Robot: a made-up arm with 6 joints.
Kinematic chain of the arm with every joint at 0, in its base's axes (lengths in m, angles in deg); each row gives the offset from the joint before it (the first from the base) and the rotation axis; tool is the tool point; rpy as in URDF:
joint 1: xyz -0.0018 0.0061 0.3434 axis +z
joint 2: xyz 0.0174 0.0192 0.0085 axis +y
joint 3: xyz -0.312 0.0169 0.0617 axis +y
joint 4: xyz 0.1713 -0.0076 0.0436 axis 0.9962 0 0.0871
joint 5: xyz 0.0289 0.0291 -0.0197 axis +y
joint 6: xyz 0.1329 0.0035 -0.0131 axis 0.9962 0 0.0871
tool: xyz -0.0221 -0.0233 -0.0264 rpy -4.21 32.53 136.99
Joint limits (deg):
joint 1: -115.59..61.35
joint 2: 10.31..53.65
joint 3: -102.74..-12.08
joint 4: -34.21..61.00
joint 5: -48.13..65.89
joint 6: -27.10..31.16
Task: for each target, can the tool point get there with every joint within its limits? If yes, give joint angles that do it. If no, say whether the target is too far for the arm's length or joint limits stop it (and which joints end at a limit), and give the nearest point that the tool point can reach.
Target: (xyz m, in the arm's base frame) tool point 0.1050 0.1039 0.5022
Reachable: yes | joints 24.28 45.95 -26.64 -1.77 -4.63 19.68
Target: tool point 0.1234 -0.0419 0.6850
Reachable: yes | joints -29.75 41.90 -54.06 -18.62 -12.35 -7.72
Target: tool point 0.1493 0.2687 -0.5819
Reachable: no: too far | nearest point 0.0416 0.0815 0.3761 | short by 0.982 m
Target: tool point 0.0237 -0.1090 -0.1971
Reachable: no: joint limits stop it (at a limit: joint 1, joint 2, joint 3, joint 5, joint 6) | nearest point -0.0433 -0.0551 0.3766 | short by 0.580 m
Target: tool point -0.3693 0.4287 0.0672
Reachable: no: joint limits stop it (at a limit: joint 2, joint 3, joint 5, joint 6) | nearest point -0.1042 0.1238 0.4207 | short by 0.537 m
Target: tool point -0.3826 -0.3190 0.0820
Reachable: no: joint limits stop it (at a limit: joint 1, joint 2, joint 3, joint 5, joint 6) | nearest point -0.1083 -0.0206 0.3846 | short by 0.506 m
